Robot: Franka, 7 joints.
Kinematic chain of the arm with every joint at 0, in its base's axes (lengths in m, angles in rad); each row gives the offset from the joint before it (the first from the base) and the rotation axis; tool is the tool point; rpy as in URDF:
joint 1: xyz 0 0 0.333 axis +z
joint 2: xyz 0 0 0 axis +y
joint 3: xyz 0 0 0.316 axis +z
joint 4: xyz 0.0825 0 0 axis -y
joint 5: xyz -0.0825 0 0.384 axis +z
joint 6: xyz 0 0 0 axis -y
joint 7: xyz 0.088 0 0 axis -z
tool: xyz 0 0 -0.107 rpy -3.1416 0 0
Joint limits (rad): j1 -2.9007..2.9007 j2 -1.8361..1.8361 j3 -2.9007..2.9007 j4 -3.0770..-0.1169 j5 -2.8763..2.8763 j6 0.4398..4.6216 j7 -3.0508..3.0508
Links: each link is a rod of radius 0.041 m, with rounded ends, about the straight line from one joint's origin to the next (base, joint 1, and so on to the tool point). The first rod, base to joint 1, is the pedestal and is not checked.
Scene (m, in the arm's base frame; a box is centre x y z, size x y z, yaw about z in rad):
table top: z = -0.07
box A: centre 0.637 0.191 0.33 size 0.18 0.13 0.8 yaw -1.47
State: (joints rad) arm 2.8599 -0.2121 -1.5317 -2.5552 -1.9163 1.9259 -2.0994
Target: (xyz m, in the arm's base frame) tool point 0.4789 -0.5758 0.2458
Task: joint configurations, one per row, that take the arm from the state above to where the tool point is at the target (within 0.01 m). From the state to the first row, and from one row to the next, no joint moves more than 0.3 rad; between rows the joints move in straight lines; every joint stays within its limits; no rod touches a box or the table.
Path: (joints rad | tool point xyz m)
1: 2.6243 -0.3406 -1.6135 -2.5913 -1.9416 1.6958 -2.0984 | 0.2908 0.3310 0.2633
2: 2.3888 -0.4692 -1.6952 -2.6275 -1.9669 1.4657 -2.0974 | 0.3710 0.2047 0.2417
3: 2.1532 -0.5977 -1.7770 -2.6636 -1.9922 1.2356 -2.0964 | 0.3966 0.0683 0.2172
4: 2.0939 -0.6616 -1.9183 -2.4206 -2.0067 1.3704 -2.0970 | 0.4841 -0.0124 0.2217
5: 2.0347 -0.7255 -2.0596 -2.1776 -2.0211 1.5051 -2.0976 | 0.5452 -0.1319 0.2246
6: 1.9754 -0.7894 -2.2008 -1.9346 -2.0356 1.6399 -2.0982 | 0.5671 -0.2772 0.2270
7: 1.9162 -0.8534 -2.3421 -1.6916 -2.0500 1.7746 -2.0988 | 0.5441 -0.4311 0.2325
8: 1.8569 -0.9173 -2.4834 -1.4486 -2.0645 1.9094 -2.0994 | 0.4789 -0.5758 0.2458

